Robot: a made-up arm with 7 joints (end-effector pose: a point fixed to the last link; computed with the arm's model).
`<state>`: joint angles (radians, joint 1 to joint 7).
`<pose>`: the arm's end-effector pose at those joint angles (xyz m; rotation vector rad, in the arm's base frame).
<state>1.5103 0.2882 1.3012 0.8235 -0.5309 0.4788 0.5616</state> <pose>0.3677 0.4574 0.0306 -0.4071 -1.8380 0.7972</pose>
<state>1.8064 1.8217 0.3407 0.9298 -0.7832 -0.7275 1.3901</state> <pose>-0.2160 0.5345 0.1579 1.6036 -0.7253 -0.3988</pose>
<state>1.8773 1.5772 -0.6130 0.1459 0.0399 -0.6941 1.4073</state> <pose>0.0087 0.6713 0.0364 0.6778 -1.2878 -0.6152</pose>
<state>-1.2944 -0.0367 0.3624 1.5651 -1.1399 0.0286 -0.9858</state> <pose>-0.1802 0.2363 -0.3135 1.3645 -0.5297 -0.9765</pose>
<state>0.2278 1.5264 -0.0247 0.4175 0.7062 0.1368 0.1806</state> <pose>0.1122 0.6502 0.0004 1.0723 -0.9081 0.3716</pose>
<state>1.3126 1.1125 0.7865 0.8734 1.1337 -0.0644 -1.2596</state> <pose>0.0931 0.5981 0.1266 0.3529 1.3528 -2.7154</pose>
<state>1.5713 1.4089 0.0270 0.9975 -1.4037 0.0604 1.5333</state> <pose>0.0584 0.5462 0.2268 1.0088 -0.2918 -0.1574</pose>
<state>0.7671 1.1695 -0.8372 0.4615 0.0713 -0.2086 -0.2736</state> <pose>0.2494 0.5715 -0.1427 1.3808 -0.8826 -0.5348</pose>
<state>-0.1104 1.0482 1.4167 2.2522 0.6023 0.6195 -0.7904</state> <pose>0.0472 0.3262 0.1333 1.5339 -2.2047 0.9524</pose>
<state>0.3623 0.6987 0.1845 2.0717 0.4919 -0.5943 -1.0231</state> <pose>0.2415 0.2632 0.0196 0.1389 -2.8673 1.1287</pose>
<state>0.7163 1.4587 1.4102 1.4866 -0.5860 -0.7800 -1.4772</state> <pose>-0.1205 0.4547 0.2040 -1.0704 0.7679 -0.5450</pose>
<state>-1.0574 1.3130 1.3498 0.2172 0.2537 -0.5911 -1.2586</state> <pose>-0.0609 0.6650 -0.0490 2.7370 -0.8991 0.6669</pose>
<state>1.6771 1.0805 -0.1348 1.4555 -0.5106 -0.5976 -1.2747</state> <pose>0.1369 0.3845 0.2819 -1.0599 1.6049 -0.5363</pose>
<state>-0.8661 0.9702 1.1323 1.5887 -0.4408 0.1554 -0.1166</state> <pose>0.1206 0.4937 -0.0479 1.7418 -0.7904 -0.6360</pose>
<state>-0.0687 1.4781 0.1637 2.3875 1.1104 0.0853 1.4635</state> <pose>0.1836 0.2097 0.0121 -1.1881 -0.6999 -2.0132</pose>
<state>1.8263 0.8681 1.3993 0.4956 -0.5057 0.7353 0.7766</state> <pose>0.2084 0.6068 0.0771 -0.7956 -2.1054 0.8609</pose>
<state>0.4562 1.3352 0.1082 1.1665 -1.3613 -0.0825 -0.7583</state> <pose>0.2471 0.5065 0.0566 -2.6518 0.8417 1.3009</pose>
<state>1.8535 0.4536 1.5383 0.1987 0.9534 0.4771 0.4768</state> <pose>0.4248 0.4252 0.1252 2.2256 1.4997 -0.9550</pose>
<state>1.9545 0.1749 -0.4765 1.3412 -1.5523 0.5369 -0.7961</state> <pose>0.2200 0.0861 0.3408 -1.8858 1.3673 -0.8836</pose>
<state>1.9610 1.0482 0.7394 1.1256 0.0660 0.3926 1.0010</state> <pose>-0.0292 0.5528 0.1827 0.4779 -2.9494 0.1439</pose>
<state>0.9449 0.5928 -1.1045 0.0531 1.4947 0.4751 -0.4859</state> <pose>0.3615 0.4319 -0.2534 0.6184 -0.4176 0.7735</pose>
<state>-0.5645 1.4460 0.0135 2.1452 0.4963 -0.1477 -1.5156</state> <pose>0.1860 0.2568 -0.1300 1.0040 -1.9083 0.1331</pose>
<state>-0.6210 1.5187 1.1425 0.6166 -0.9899 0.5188 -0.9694</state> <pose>0.1209 0.6310 0.0575 2.9803 0.2499 -0.4449</pose>
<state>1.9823 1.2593 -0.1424 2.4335 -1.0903 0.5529 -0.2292</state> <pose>-0.0340 0.1889 0.1748 -1.7846 0.9040 -0.8300</pose>
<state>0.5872 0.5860 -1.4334 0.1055 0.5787 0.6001 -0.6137</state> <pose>0.2531 0.4155 -0.3732 1.4510 0.0653 -0.5132</pose>
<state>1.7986 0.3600 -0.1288 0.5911 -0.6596 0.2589 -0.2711</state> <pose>0.4089 0.3004 0.2480 1.3462 -1.8765 0.2238</pose>
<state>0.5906 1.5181 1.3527 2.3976 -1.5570 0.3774 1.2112</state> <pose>-0.0648 0.2147 0.1677 2.6101 -0.5741 0.7669</pose>
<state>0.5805 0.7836 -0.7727 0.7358 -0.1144 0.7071 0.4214</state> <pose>0.3339 0.3809 -0.2725 0.5918 -0.1032 -0.5937</pose>
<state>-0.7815 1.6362 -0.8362 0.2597 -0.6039 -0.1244 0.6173</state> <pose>0.0205 0.6672 -0.0453 0.3010 1.8262 -1.3086</pose>
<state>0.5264 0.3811 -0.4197 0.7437 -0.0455 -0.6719 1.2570</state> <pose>0.3694 0.2492 -0.3034 -0.6426 -1.0854 -1.6378</pose>
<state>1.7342 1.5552 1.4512 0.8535 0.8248 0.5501 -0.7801</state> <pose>-0.1966 0.5846 -0.0078 0.6799 1.5801 -1.9908</pose>
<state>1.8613 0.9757 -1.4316 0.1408 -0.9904 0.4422 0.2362</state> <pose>0.3083 0.5607 0.0976 1.8237 0.2416 -0.4668</pose>
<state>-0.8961 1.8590 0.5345 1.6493 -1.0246 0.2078 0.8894</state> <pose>0.2990 0.3343 -0.0574 1.3571 0.4770 -1.9962</pose>
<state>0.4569 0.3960 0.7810 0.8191 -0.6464 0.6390 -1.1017</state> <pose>0.2805 0.4472 -0.2531 1.8291 -0.1797 0.7445</pose>
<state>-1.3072 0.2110 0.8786 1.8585 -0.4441 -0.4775 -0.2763</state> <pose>-0.0841 0.3820 -0.1938 1.1045 -0.9526 -0.7512</pose>
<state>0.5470 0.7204 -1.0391 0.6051 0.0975 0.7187 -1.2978</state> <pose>0.2980 0.3646 -0.3397 2.1092 -0.4839 -0.6009</pose>
